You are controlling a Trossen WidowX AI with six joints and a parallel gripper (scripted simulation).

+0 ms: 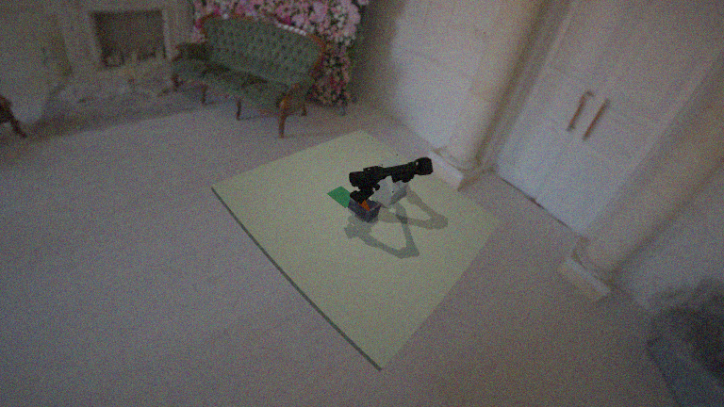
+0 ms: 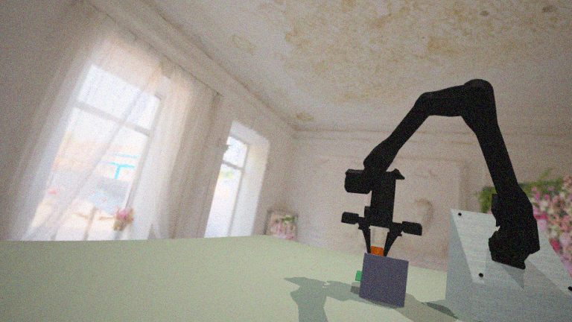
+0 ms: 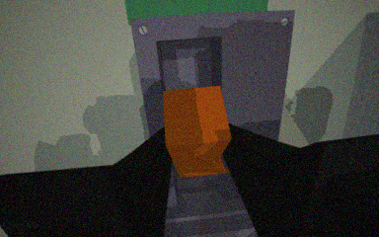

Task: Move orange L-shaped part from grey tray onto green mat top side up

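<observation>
My gripper tip is now 1 cm past the green mat, 15 cm to the left of it and 9 cm above it. Round my gripper tip: orange L-shaped part: 2 cm behind, 3 cm to the left, 3 cm below.
</observation>
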